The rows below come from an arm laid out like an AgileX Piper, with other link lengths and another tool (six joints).
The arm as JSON. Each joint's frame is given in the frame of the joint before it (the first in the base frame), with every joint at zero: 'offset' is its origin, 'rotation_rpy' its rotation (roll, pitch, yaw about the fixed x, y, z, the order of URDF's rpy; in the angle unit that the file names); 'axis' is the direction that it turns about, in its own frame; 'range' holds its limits. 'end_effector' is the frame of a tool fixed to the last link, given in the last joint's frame.
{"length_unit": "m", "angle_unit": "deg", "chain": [
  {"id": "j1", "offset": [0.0, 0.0, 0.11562], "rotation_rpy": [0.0, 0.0, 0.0], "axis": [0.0, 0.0, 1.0], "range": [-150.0, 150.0]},
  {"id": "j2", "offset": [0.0, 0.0, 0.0], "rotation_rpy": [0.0, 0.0, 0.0], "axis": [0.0, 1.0, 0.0], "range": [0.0, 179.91]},
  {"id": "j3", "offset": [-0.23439, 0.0, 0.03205], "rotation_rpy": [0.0, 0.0, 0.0], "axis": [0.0, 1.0, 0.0], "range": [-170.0, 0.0]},
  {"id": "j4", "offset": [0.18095, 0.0, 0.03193], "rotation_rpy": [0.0, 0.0, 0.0], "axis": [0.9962, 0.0, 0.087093], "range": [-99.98, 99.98]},
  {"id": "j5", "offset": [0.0, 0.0, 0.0], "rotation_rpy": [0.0, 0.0, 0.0], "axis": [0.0, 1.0, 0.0], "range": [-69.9, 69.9]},
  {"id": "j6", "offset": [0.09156, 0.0, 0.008], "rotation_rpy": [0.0, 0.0, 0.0], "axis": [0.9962, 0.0, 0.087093], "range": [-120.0, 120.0]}
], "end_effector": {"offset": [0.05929, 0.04, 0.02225], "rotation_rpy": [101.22, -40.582, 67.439]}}
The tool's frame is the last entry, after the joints.
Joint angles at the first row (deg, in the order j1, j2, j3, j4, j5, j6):
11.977, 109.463, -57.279, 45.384, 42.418, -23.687
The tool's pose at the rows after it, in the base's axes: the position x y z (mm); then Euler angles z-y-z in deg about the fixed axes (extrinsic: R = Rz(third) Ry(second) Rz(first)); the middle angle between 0 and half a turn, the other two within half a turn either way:
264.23 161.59 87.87 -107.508 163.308 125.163
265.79 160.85 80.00 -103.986 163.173 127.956
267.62 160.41 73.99 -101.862 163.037 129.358
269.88 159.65 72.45 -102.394 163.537 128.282
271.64 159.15 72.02 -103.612 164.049 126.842
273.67 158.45 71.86 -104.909 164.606 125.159
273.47 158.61 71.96 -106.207 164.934 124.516
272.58 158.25 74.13 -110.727 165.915 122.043
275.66 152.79 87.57 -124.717 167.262 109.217
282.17 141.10 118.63 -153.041 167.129 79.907
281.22 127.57 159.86 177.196 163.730 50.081
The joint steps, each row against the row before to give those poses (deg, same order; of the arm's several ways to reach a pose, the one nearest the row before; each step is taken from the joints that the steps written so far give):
0.104, 0.640, -0.002, -0.093, -1.069, -0.183
0.001, 1.542, -0.038, 0.176, -0.800, 0.083
-0.001, 1.247, -0.073, 0.424, -0.767, -0.056
0.000, 0.270, -0.001, 0.200, -0.906, -0.002
0.000, 0.075, 0.000, 0.194, -0.717, -0.235
0.001, 0.002, 0.000, 0.118, -0.783, -0.016
0.000, -0.001, 0.001, 0.069, -0.121, -0.816
-0.193, -0.409, -0.001, -0.126, -0.012, -2.274
-1.317, -2.583, -0.001, -0.160, 0.115, -2.202
-2.416, -6.042, 0.001, -0.419, 0.070, -0.490
-2.566, -8.449, 0.002, -1.712, 0.705, -0.189

